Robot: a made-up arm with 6 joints. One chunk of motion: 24 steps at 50 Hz.
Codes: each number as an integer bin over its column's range. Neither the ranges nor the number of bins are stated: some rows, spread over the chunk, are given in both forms.
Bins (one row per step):
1: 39 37 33 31 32 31
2: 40 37 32 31 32 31
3: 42 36 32 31 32 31
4: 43 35 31 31 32 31
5: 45 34 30 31 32 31
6: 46 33 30 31 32 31
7: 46 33 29 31 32 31
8: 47 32 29 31 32 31
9: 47 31 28 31 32 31
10: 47 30 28 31 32 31
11: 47 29 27 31 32 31
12: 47 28 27 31 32 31
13: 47 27 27 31 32 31
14: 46 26 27 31 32 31
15: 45 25 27 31 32 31
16: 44 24 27 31 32 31
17: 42 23 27 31 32 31
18: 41 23 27 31 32 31
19: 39 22 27 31 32 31
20: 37 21 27 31 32 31
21: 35 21 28 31 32 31
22: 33 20 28 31 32 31
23: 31 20 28 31 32 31
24: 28 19 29 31 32 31
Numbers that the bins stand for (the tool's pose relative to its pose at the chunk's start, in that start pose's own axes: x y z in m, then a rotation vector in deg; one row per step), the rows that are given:
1: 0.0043 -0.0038 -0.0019 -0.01 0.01 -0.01
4: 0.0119 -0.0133 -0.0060 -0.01 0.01 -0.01
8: 0.0195 -0.0276 -0.0102 -0.01 0.01 -0.01
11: 0.0195 -0.0419 -0.0143 -0.01 0.01 -0.01
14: 0.0176 -0.0562 -0.0143 -0.01 0.01 -0.01
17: 0.0100 -0.0705 -0.0143 -0.01 0.01 -0.01
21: -0.0033 -0.0800 -0.0122 -0.01 0.01 -0.01
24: -0.0167 -0.0895 -0.0102 -0.01 0.01 -0.01
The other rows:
2: 0.0062 -0.0038 -0.0040 -0.01 0.01 -0.01
3: 0.0100 -0.0086 -0.0040 -0.01 0.01 -0.01
5: 0.0157 -0.0181 -0.0081 -0.01 0.01 -0.01
6: 0.0176 -0.0229 -0.0081 -0.01 0.01 -0.01
7: 0.0176 -0.0229 -0.0102 -0.01 0.01 -0.01
9: 0.0195 -0.0324 -0.0122 -0.01 0.01 -0.01
10: 0.0195 -0.0371 -0.0122 -0.01 0.01 -0.01
12: 0.0195 -0.0467 -0.0143 -0.01 0.01 -0.01
13: 0.0195 -0.0514 -0.0143 -0.01 0.01 -0.01
15: 0.0157 -0.0610 -0.0143 -0.01 0.01 -0.01
16: 0.0138 -0.0657 -0.0143 -0.01 0.01 -0.01
18: 0.0081 -0.0705 -0.0143 -0.01 0.01 -0.01
19: 0.0043 -0.0752 -0.0143 -0.01 0.01 -0.01
20: 0.0005 -0.0800 -0.0143 -0.01 0.01 -0.01
22: -0.0071 -0.0848 -0.0122 -0.01 0.01 -0.01
23: -0.0110 -0.0848 -0.0122 -0.01 0.01 -0.01

